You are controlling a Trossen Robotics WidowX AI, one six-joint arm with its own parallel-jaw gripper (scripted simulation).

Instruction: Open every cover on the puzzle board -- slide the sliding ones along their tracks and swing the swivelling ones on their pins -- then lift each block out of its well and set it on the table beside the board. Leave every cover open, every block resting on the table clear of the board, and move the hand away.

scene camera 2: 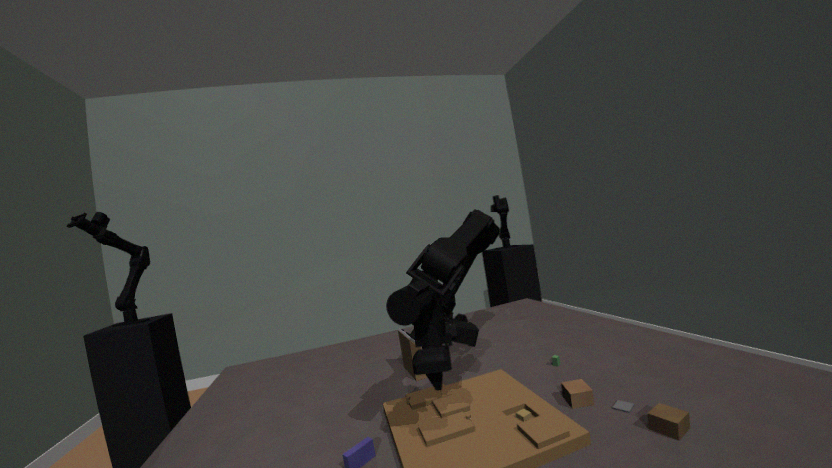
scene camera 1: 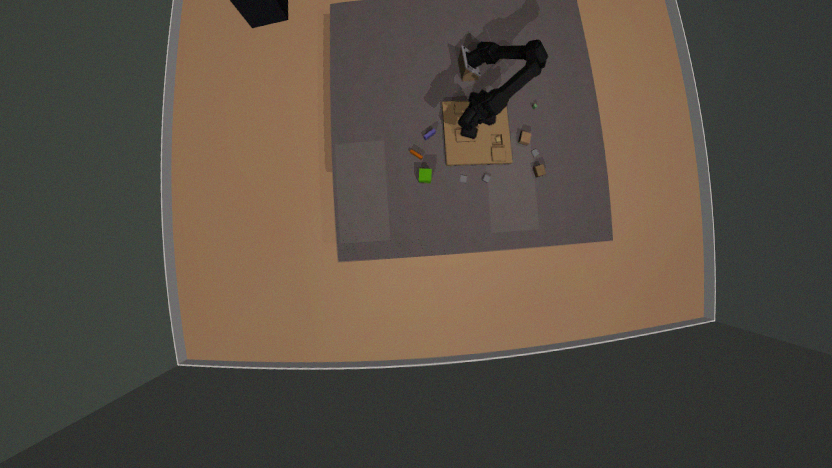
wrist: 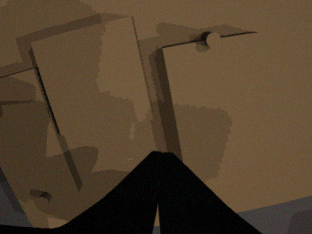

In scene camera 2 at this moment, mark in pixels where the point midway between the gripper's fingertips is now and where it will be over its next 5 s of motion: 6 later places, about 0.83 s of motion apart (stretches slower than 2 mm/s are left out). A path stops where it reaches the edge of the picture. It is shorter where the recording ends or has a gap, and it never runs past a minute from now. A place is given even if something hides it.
The gripper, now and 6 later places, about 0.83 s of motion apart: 438, 389; 424, 386; 425, 396; 427, 407; 432, 413; 443, 409; 454, 406
